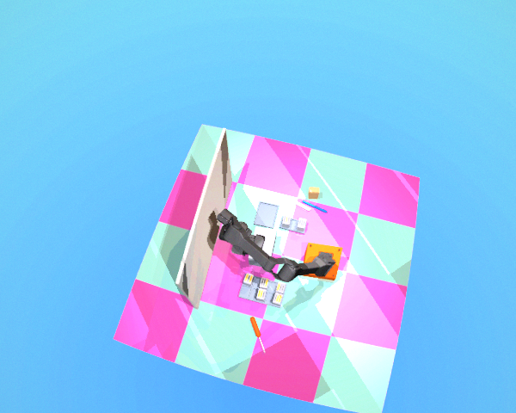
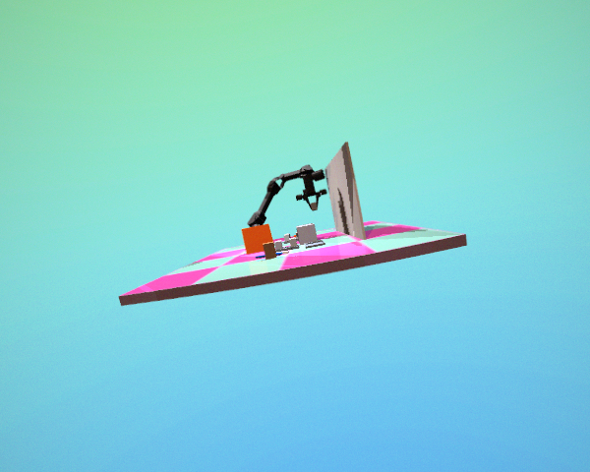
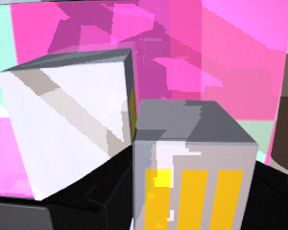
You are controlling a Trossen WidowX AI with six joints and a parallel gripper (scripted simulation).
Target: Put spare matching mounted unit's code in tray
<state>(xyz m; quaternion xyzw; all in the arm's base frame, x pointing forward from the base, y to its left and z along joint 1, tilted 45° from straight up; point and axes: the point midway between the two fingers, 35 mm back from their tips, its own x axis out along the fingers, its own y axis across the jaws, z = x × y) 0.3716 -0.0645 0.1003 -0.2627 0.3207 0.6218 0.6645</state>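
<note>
Right now the pale blue tray is 240 mm to the right of my gripper tip, 180 mm below it and 60 mm behind it. The rest, counted from my gripper tip: blue pen: 330 mm to the right, 300 mm behind, 180 mm below; brown wall panel: 160 mm ahead, 60 mm to the right, 40 mm above; mounted unit: 130 mm below, 80 mm behind, 40 mm to the right.
</note>
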